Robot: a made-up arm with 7 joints. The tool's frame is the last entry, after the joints. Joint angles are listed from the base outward.
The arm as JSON. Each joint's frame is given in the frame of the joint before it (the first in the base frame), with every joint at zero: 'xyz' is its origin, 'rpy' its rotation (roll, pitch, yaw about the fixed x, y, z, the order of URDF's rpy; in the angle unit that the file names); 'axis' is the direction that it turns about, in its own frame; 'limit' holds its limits. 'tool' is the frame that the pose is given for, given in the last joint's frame.
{
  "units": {
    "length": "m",
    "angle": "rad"
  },
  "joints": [
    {
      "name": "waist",
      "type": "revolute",
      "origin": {
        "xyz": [
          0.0,
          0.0,
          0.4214
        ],
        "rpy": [
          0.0,
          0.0,
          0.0
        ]
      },
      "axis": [
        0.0,
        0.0,
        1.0
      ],
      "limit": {
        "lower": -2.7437,
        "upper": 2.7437
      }
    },
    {
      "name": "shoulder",
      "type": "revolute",
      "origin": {
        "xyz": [
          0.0,
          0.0,
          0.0
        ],
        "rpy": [
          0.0,
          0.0,
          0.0
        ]
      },
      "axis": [
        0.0,
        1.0,
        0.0
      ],
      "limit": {
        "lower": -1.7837,
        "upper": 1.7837
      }
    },
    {
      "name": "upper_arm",
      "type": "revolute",
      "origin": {
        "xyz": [
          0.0,
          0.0,
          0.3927
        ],
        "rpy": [
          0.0,
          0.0,
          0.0
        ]
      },
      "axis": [
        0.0,
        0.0,
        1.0
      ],
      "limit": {
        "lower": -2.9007,
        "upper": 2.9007
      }
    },
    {
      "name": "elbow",
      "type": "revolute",
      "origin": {
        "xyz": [
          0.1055,
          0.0,
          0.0
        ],
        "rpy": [
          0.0,
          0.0,
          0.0
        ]
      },
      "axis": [
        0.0,
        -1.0,
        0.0
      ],
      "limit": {
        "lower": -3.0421,
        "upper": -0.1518
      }
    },
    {
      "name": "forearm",
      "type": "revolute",
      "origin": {
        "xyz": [
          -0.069,
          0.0,
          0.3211
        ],
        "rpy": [
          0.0,
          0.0,
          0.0
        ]
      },
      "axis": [
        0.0,
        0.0,
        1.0
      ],
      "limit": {
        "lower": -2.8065,
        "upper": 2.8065
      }
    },
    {
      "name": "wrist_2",
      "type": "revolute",
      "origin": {
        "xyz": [
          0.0,
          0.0,
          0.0
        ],
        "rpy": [
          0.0,
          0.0,
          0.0
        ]
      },
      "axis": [
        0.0,
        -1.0,
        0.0
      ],
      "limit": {
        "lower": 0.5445,
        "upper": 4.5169
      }
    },
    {
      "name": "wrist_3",
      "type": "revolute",
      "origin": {
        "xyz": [
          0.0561,
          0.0,
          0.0
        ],
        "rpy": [
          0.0,
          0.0,
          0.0
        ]
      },
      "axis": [
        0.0,
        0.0,
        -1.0
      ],
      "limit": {
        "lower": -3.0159,
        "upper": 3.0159
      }
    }
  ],
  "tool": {
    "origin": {
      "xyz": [
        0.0,
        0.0,
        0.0
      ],
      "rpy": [
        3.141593,
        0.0,
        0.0
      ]
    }
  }
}
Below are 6 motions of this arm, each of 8 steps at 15 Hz.
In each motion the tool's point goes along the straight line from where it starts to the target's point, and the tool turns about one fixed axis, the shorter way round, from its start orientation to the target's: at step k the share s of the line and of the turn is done. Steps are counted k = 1, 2, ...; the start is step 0. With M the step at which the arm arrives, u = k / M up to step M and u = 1 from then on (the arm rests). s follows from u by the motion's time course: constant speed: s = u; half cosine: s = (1 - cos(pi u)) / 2; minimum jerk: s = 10 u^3 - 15 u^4 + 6 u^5.
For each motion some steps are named. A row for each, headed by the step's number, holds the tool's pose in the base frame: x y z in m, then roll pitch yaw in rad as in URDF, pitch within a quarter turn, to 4 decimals.
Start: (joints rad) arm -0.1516 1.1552 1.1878 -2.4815 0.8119 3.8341 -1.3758
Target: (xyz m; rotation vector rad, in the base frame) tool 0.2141 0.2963 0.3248 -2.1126 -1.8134 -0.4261
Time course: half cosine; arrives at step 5
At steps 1, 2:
1: 0.3095 0.2776 0.3605 -2.8631 -0.5504 0.9530
2: 0.2831 0.2828 0.3506 -2.9316 -0.5292 1.0836

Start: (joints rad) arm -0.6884 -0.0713 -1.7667 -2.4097 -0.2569 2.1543 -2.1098
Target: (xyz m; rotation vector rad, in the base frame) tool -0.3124 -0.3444 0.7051 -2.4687 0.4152 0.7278
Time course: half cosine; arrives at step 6
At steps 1, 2, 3, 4, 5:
1: -0.3323 -0.2723 0.6077 -2.8423 -0.0080 -0.1778
2: -0.3284 -0.2865 0.6268 -2.8033 0.1132 -0.1866
3: -0.3231 -0.3058 0.6529 -2.7502 0.2790 -0.1911
4: -0.3177 -0.3251 0.6790 -2.6945 0.4448 -0.1862
5: -0.3138 -0.3392 0.6981 -2.6498 0.5659 -0.1754

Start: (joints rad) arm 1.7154 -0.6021 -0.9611 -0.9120 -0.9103 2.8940 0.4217
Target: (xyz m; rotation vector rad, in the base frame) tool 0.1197 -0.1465 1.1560 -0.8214 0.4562 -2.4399
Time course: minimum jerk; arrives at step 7
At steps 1, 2, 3, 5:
1: 0.2523 -0.1745 1.1017 -0.4329 -0.8699 -2.4524
2: 0.2358 -0.1710 1.1084 -0.4498 -0.8211 -2.4474
3: 0.2055 -0.1646 1.1209 -0.4780 -0.7313 -2.4418
5: 0.1394 -0.1507 1.1480 -0.5315 -0.5349 -2.4408

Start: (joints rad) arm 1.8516 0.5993 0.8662 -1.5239 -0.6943 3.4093 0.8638
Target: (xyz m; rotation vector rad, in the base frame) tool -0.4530 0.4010 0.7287 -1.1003 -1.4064 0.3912
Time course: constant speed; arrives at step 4
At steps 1, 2, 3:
1: -0.4537 0.3825 0.7186 -1.7211 -0.8408 1.3599
2: -0.4535 0.3887 0.7219 -1.7535 -0.7675 1.3497
3: -0.4532 0.3948 0.7253 -1.7848 -0.6945 1.3369

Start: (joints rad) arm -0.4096 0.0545 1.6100 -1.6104 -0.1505 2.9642 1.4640
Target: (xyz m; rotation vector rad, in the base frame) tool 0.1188 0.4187 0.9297 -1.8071 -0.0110 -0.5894
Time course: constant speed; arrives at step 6
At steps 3, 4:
3: 0.1480 0.4110 0.9274 -1.7873 -0.3036 -0.3293
4: 0.1382 0.4136 0.9282 -1.7870 -0.3380 -0.3251

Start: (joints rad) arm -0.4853 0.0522 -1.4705 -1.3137 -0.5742 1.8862 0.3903
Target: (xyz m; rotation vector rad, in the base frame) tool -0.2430 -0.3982 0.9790 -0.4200 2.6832 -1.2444
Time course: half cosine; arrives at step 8
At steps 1, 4, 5, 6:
1: -0.1369 -0.4298 0.9863 2.7376 -0.7140 -2.1795
4: -0.1878 -0.4146 0.9828 -2.8159 -0.4524 -2.6456
5: -0.2090 -0.4083 0.9813 -2.5885 -0.2827 -2.7472
6: -0.2268 -0.4030 0.9801 -2.4166 -0.1256 -2.7986

